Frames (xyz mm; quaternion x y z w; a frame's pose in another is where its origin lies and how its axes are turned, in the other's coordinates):
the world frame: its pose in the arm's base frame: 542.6 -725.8 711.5 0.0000 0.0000 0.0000 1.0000
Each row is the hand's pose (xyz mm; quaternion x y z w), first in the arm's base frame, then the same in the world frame.
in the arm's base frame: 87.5 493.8 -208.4 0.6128 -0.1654 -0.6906 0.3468
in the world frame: -455.1 1219.6 -919.9 0.6128 -0.1654 -0.6906 0.3468
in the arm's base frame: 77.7 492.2 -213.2 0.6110 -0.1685 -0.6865 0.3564
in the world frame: -464.9 1218.0 -924.7 0.6110 -0.1685 -0.6865 0.3564
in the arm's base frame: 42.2 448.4 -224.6 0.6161 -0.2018 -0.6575 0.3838
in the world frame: -500.4 1174.2 -936.1 0.6161 -0.2018 -0.6575 0.3838
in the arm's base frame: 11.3 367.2 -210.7 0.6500 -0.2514 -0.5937 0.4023
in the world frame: -531.3 1093.0 -922.2 0.6500 -0.2514 -0.5937 0.4023
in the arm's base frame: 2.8 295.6 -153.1 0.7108 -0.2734 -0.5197 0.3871
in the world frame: -539.8 1021.4 -864.6 0.7108 -0.2734 -0.5197 0.3871
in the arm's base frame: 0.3 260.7 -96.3 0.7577 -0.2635 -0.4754 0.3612
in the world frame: -542.3 986.5 -807.8 0.7577 -0.2635 -0.4754 0.3612
